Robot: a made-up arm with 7 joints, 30 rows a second.
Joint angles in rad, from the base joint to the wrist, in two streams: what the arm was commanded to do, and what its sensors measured. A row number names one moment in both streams.
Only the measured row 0 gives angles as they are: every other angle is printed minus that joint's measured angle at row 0.
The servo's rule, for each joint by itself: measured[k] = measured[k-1] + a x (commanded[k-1-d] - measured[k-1]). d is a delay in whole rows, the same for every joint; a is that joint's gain. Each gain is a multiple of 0.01, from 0.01 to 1. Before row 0 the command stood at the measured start. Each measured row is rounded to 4 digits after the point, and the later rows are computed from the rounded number. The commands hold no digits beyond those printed.
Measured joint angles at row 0:
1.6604 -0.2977 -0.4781 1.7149 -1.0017 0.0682 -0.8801
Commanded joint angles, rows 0 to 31:
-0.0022 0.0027 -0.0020 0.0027 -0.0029 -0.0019 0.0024
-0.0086 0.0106 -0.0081 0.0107 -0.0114 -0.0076 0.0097
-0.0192 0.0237 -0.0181 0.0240 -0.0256 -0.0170 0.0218
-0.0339 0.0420 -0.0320 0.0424 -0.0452 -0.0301 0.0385
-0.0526 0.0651 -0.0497 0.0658 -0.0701 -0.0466 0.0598
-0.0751 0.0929 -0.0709 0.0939 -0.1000 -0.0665 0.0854
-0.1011 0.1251 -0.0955 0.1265 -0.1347 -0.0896 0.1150
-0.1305 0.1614 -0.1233 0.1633 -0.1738 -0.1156 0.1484
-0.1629 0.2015 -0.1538 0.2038 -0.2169 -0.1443 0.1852
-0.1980 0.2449 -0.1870 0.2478 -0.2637 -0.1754 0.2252
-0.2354 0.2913 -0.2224 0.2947 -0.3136 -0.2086 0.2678
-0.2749 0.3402 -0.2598 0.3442 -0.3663 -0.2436 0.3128
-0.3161 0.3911 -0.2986 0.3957 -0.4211 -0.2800 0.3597
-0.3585 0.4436 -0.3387 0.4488 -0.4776 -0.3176 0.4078
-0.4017 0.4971 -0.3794 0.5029 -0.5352 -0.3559 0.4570
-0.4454 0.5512 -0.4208 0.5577 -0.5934 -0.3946 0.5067
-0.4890 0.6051 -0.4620 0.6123 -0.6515 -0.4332 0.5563
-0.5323 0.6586 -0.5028 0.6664 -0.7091 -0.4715 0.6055
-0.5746 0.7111 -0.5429 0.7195 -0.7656 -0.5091 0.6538
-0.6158 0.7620 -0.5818 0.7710 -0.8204 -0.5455 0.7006
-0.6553 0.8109 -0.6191 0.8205 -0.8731 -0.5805 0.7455
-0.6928 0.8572 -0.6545 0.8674 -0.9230 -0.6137 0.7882
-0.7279 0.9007 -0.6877 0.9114 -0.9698 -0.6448 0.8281
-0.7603 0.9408 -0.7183 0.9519 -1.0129 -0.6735 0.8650
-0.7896 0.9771 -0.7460 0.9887 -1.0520 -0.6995 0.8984
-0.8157 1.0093 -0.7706 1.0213 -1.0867 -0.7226 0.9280
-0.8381 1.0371 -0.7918 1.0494 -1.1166 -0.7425 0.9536
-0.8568 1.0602 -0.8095 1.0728 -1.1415 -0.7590 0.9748
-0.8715 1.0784 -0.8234 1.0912 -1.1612 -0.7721 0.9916
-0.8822 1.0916 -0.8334 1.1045 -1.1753 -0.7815 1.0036
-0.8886 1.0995 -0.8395 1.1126 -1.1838 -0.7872 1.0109
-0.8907 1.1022 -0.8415 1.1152 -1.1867 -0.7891 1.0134
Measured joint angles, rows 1 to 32:
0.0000 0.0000 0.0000 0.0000 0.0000 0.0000 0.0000
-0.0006 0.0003 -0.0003 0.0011 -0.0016 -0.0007 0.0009
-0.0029 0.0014 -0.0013 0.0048 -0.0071 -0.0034 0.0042
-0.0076 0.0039 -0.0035 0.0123 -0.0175 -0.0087 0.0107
-0.0152 0.0081 -0.0072 0.0240 -0.0330 -0.0170 0.0210
-0.0260 0.0144 -0.0127 0.0403 -0.0538 -0.0285 0.0354
-0.0402 0.0230 -0.0203 0.0612 -0.0797 -0.0433 0.0539
-0.0579 0.0342 -0.0301 0.0867 -0.1105 -0.0614 0.0765
-0.0790 0.0482 -0.0422 0.1166 -0.1459 -0.0825 0.1031
-0.1033 0.0651 -0.0567 0.1506 -0.1857 -0.1066 0.1335
-0.1308 0.0849 -0.0736 0.1885 -0.2294 -0.1334 0.1674
-0.1611 0.1076 -0.0929 0.2299 -0.2766 -0.1627 0.2045
-0.1941 0.1332 -0.1146 0.2745 -0.3268 -0.1943 0.2446
-0.2295 0.1616 -0.1385 0.3218 -0.3796 -0.2277 0.2872
-0.2669 0.1926 -0.1645 0.3713 -0.4345 -0.2628 0.3318
-0.3060 0.2261 -0.1924 0.4226 -0.4909 -0.2991 0.3781
-0.3464 0.2619 -0.2221 0.4753 -0.5483 -0.3363 0.4257
-0.3878 0.2997 -0.2533 0.5287 -0.6061 -0.3741 0.4740
-0.4297 0.3392 -0.2857 0.5824 -0.6638 -0.4121 0.5227
-0.4717 0.3801 -0.3191 0.6359 -0.7208 -0.4499 0.5712
-0.5135 0.4221 -0.3533 0.6886 -0.7766 -0.4872 0.6191
-0.5546 0.4649 -0.3879 0.7400 -0.8306 -0.5236 0.6659
-0.5947 0.5081 -0.4226 0.7897 -0.8823 -0.5587 0.7112
-0.6333 0.5513 -0.4571 0.8372 -0.9313 -0.5923 0.7545
-0.6701 0.5941 -0.4911 0.8819 -0.9770 -0.6240 0.7954
-0.7048 0.6362 -0.5242 0.9236 -1.0190 -0.6534 0.8335
-0.7370 0.6772 -0.5562 0.9617 -1.0569 -0.6804 0.8685
-0.7663 0.7168 -0.5868 0.9959 -1.0903 -0.7046 0.9000
-0.7925 0.7546 -0.6158 1.0259 -1.1190 -0.7258 0.9277
-0.8154 0.7902 -0.6428 1.0514 -1.1426 -0.7439 0.9513
-0.8348 0.8234 -0.6676 1.0721 -1.1609 -0.7586 0.9707
-0.8504 0.8538 -0.6899 1.0879 -1.1737 -0.7698 0.9856
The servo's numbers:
d 1
a 0.29 0.11 0.13 0.39 0.56 0.39 0.37

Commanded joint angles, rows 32 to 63:
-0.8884 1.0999 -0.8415 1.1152 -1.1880 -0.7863 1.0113
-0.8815 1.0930 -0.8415 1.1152 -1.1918 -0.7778 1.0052
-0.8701 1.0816 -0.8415 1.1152 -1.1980 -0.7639 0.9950
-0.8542 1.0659 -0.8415 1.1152 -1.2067 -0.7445 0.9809
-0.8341 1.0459 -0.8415 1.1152 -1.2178 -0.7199 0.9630
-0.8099 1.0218 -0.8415 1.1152 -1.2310 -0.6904 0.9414
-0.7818 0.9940 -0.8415 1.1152 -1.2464 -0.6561 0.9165
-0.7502 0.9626 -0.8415 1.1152 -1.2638 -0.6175 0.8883
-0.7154 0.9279 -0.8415 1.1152 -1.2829 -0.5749 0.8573
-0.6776 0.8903 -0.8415 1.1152 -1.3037 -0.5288 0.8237
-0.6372 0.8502 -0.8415 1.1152 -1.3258 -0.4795 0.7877
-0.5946 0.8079 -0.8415 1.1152 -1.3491 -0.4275 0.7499
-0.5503 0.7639 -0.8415 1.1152 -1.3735 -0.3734 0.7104
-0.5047 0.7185 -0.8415 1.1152 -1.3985 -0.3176 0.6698
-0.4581 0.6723 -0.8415 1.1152 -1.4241 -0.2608 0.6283
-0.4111 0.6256 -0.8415 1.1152 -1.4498 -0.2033 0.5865
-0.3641 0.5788 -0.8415 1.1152 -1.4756 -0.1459 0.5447
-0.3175 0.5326 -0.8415 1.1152 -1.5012 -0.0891 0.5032
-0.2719 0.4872 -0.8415 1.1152 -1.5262 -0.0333 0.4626
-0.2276 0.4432 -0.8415 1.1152 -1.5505 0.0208 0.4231
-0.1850 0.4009 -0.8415 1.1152 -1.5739 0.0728 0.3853
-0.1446 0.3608 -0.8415 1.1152 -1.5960 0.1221 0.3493
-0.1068 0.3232 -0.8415 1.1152 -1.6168 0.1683 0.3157
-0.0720 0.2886 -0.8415 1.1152 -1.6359 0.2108 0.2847
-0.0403 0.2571 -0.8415 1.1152 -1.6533 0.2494 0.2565
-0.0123 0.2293 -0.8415 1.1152 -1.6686 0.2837 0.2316
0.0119 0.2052 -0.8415 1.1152 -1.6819 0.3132 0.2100
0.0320 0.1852 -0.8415 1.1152 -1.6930 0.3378 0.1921
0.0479 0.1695 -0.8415 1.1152 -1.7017 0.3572 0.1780
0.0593 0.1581 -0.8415 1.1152 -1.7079 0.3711 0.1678
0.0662 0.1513 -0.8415 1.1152 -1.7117 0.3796 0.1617
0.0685 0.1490 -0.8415 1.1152 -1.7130 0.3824 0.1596
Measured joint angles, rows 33 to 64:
-0.8621 0.8811 -0.7096 1.0985 -1.1810 -0.7773 0.9959
-0.8697 0.9052 -0.7267 1.1050 -1.1849 -0.7808 1.0016
-0.8731 0.9259 -0.7416 1.1090 -1.1888 -0.7796 1.0029
-0.8722 0.9430 -0.7546 1.1114 -1.1940 -0.7735 1.0000
-0.8670 0.9565 -0.7659 1.1129 -1.2011 -0.7622 0.9929
-0.8575 0.9663 -0.7757 1.1138 -1.2105 -0.7457 0.9818
-0.8437 0.9724 -0.7843 1.1143 -1.2220 -0.7241 0.9669
-0.8257 0.9748 -0.7917 1.1147 -1.2357 -0.6976 0.9483
-0.8038 0.9735 -0.7982 1.1149 -1.2514 -0.6664 0.9261
-0.7782 0.9685 -0.8038 1.1150 -1.2690 -0.6307 0.9006
-0.7490 0.9599 -0.8087 1.1151 -1.2884 -0.5910 0.8721
-0.7166 0.9478 -0.8130 1.1151 -1.3093 -0.5475 0.8409
-0.6812 0.9324 -0.8167 1.1151 -1.3316 -0.5007 0.8072
-0.6432 0.9139 -0.8199 1.1151 -1.3551 -0.4511 0.7714
-0.6030 0.8924 -0.8227 1.1151 -1.3794 -0.3990 0.7338
-0.5610 0.8682 -0.8251 1.1151 -1.4044 -0.3451 0.6948
-0.5175 0.8415 -0.8272 1.1151 -1.4298 -0.2898 0.6547
-0.4730 0.8126 -0.8291 1.1151 -1.4554 -0.2337 0.6140
-0.4279 0.7818 -0.8307 1.1151 -1.4810 -0.1773 0.5730
-0.3827 0.7494 -0.8321 1.1151 -1.5063 -0.1211 0.5322
-0.3377 0.7157 -0.8333 1.1151 -1.5311 -0.0658 0.4918
-0.2934 0.6811 -0.8344 1.1151 -1.5551 -0.0117 0.4524
-0.2502 0.6459 -0.8353 1.1151 -1.5780 0.0405 0.4143
-0.2086 0.6104 -0.8361 1.1151 -1.5997 0.0903 0.3778
-0.1690 0.5750 -0.8368 1.1151 -1.6200 0.1373 0.3434
-0.1317 0.5400 -0.8374 1.1151 -1.6386 0.1810 0.3112
-0.0971 0.5058 -0.8379 1.1151 -1.6554 0.2211 0.2817
-0.0655 0.4727 -0.8384 1.1151 -1.6702 0.2570 0.2552
-0.0372 0.4411 -0.8388 1.1151 -1.6830 0.2885 0.2319
-0.0125 0.4112 -0.8392 1.1151 -1.6935 0.3153 0.2120
0.0083 0.3834 -0.8395 1.1151 -1.7016 0.3371 0.1956
0.0251 0.3579 -0.8398 1.1151 -1.7073 0.3537 0.1831

